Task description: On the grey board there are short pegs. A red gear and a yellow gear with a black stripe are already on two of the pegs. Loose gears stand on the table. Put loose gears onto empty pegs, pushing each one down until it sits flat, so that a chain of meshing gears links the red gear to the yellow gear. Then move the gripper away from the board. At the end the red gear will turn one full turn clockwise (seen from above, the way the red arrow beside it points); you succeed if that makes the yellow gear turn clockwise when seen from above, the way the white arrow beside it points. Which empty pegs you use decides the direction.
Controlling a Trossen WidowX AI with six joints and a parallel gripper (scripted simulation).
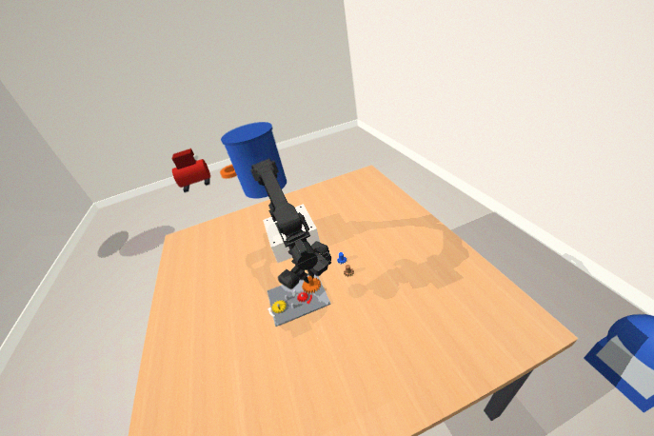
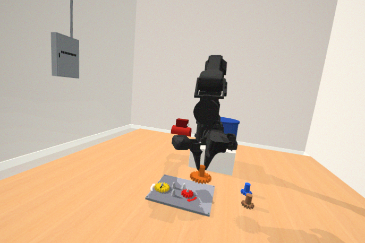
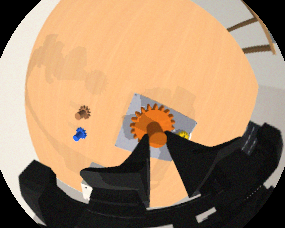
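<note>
The red gear lies 30 mm behind my gripper tip, 50 mm to the right of it and 110 mm below it. Also, from my gripper tip: brown gear 100 mm behind, 150 mm to the left, 110 mm below; yellow gear 20 mm behind, 140 mm to the right, 110 mm below; orange gear 10 mm below.
</note>
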